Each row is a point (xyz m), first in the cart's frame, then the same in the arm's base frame.
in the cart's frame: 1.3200 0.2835 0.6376
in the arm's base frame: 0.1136 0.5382 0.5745
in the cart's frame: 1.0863 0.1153 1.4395
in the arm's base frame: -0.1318 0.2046 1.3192
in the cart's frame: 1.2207 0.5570 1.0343
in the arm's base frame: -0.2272 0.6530 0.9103
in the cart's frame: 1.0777 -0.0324 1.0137
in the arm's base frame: 0.0558 0.1163 0.9189
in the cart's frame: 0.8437 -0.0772 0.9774
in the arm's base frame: -0.0766 -0.0678 0.8373
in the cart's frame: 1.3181 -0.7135 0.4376
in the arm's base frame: 0.8045 -0.2020 0.4810
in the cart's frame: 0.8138 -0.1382 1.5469
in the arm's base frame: -0.1900 -0.1718 1.3898
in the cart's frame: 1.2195 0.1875 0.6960
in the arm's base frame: 0.0894 0.3962 0.6191
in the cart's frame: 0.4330 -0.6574 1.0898
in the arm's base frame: -0.0245 -0.7813 0.9158
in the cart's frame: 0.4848 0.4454 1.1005
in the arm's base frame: -0.7042 0.0841 0.8257
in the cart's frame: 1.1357 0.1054 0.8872
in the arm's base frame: 0.0377 0.2667 0.7948
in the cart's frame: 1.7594 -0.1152 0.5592
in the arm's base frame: 0.7090 0.5293 0.6345
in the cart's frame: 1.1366 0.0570 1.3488
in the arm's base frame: -0.0366 0.1995 1.2480
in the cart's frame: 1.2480 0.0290 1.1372
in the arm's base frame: 0.1112 0.2654 1.0696
